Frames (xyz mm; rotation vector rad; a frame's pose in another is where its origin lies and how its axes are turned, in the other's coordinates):
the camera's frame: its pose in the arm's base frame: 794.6 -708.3 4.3 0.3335 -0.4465 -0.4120
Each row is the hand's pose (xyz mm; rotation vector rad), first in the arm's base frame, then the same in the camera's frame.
Working: the arm's base frame: its pose in the camera's frame: -974.9 366.1 220.7 -0.3335 0.4465 0.4120

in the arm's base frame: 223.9 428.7 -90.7 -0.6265 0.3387 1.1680
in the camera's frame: -1015.5 770.0 -57.4 -0.7431 0.8241 1.6690
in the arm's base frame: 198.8 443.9 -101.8 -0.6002 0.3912 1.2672
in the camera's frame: -1046.9 771.0 -58.1 -0.6994 0.8962 1.7553
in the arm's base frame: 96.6 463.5 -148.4 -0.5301 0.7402 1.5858
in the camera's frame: -1155.9 738.1 -53.3 -0.6027 1.3120 2.0089
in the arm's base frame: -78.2 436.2 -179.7 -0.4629 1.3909 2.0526
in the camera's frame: -1298.2 648.2 9.6 0.4693 -2.0312 -2.3143
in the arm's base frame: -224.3 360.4 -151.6 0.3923 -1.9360 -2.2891
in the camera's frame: -1374.5 548.7 119.9 0.1947 -1.7599 -1.5986
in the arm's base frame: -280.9 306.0 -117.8 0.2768 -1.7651 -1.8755
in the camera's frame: -1384.8 497.5 187.6 0.0759 -1.5347 -1.2171
